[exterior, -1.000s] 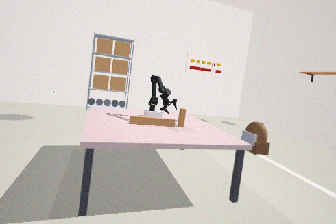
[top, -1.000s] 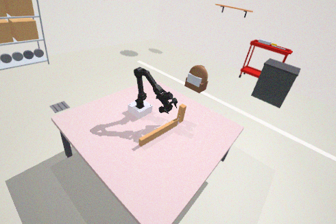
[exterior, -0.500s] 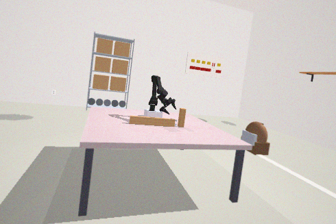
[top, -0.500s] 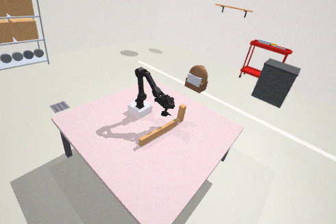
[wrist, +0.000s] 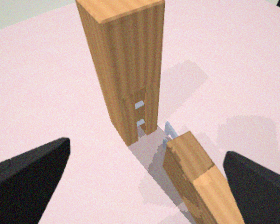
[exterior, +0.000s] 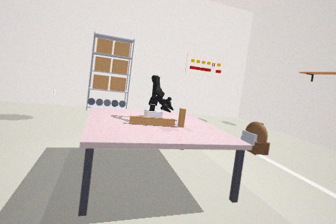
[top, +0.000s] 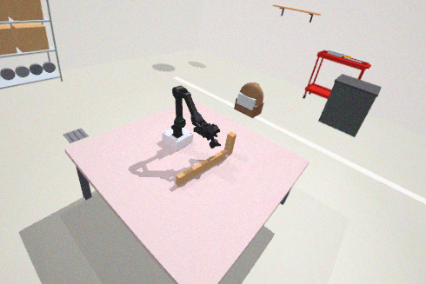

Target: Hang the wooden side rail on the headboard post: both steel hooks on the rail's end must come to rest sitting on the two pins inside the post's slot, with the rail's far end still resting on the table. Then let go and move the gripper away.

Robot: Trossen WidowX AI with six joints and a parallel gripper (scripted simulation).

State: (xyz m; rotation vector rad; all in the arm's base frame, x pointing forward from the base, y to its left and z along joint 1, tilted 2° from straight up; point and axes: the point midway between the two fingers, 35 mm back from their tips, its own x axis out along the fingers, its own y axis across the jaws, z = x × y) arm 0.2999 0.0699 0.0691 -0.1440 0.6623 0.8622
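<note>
Now: the wooden headboard post 9 cm to the left of my gripper tip, 6 cm below it and 5 cm ahead of it.
</note>
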